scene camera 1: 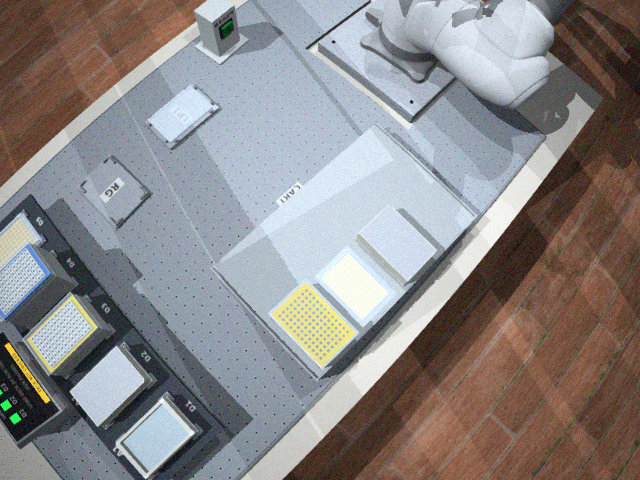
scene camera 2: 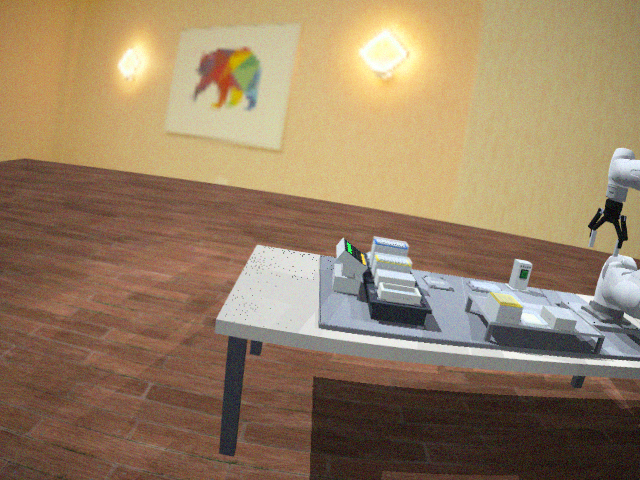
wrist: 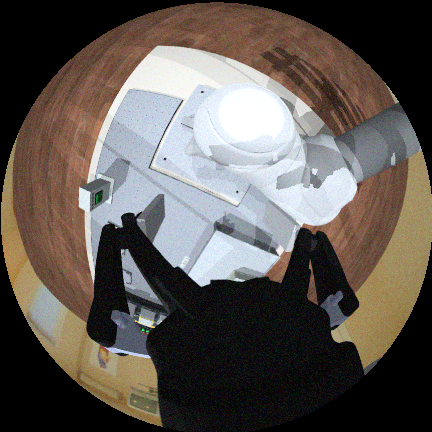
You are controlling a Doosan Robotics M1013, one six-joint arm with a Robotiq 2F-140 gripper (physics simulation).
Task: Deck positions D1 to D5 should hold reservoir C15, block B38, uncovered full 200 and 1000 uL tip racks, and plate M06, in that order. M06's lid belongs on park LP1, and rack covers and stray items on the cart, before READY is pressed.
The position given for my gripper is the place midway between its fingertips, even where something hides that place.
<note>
My gripper [scene camera 2: 602,251] is open and holds nothing. Further things: a box with green button [wrist: 90,195], an RG pad [scene camera 1: 131,195] and a cart tray [scene camera 1: 306,232].
My gripper also shows in the wrist view [wrist: 216,207].
</note>
